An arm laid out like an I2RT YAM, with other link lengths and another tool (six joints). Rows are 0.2 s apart.
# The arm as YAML. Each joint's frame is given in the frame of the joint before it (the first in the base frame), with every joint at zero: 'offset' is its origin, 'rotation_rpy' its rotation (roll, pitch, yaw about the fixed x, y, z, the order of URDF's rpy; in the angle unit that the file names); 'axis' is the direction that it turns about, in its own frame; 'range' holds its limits. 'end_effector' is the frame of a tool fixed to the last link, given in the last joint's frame.
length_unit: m
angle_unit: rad
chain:
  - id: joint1
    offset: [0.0, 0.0, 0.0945]
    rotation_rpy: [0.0, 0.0, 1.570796]
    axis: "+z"
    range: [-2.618, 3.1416]
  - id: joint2
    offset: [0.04, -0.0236, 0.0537]
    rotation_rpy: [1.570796, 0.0, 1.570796]
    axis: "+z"
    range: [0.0, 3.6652]
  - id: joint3
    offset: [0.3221, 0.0, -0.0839]
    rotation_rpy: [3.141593, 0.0, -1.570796]
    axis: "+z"
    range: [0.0, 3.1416]
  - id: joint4
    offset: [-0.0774, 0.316, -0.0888]
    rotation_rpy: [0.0, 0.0, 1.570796]
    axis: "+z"
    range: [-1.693, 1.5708]
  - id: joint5
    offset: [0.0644, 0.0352, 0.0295]
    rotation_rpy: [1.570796, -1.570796, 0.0]
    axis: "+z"
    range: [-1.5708, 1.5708]
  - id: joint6
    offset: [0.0, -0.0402, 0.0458]
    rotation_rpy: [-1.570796, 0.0, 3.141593]
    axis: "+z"
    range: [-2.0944, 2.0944]
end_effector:
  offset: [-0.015, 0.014, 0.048]
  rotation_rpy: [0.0, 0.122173, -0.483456]
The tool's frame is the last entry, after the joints.
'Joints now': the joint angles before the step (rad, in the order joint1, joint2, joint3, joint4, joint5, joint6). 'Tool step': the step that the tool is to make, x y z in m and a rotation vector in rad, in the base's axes. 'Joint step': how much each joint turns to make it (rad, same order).
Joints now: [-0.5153, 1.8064, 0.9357, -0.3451, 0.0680, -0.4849]
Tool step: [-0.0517, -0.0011, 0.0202, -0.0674, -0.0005, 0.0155]
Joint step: [-0.0700, -0.1772, -0.1444, 0.0109, 0.0218, -0.1008]
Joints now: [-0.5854, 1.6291, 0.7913, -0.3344, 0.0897, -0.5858]
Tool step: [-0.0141, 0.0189, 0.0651, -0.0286, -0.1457, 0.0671]
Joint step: [0.0006, -0.2266, -0.0203, -0.0673, -0.0805, -0.0338]
